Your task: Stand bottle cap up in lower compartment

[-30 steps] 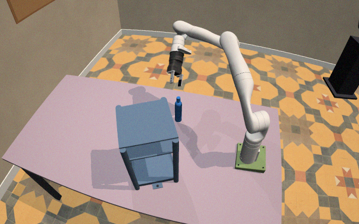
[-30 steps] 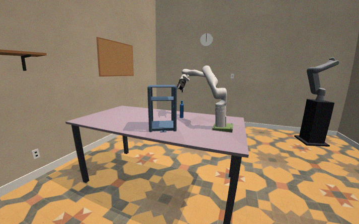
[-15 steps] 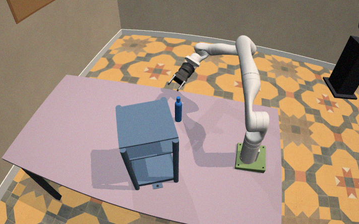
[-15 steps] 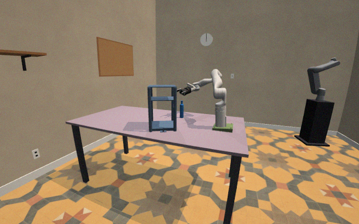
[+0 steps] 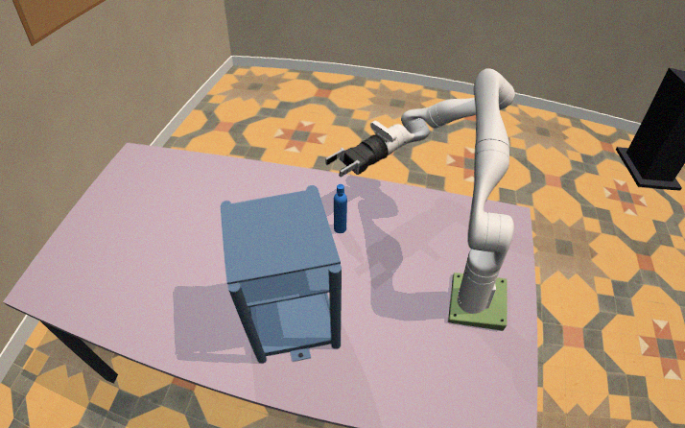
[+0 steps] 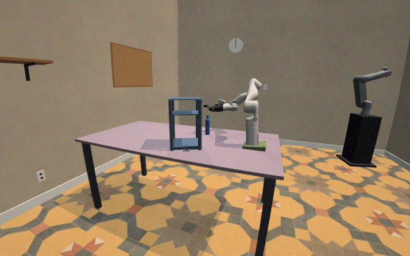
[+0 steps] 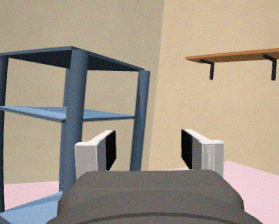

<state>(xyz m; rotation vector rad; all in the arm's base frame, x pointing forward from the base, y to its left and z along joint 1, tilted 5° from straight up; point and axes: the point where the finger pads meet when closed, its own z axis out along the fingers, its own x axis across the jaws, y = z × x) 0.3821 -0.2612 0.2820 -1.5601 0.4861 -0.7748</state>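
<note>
The blue bottle lies 1 cm behind my hand and 14 cm below it. The rest, counted from my hand: shelving unit 11 cm ahead, 33 cm to the left, 8 cm below.
</note>
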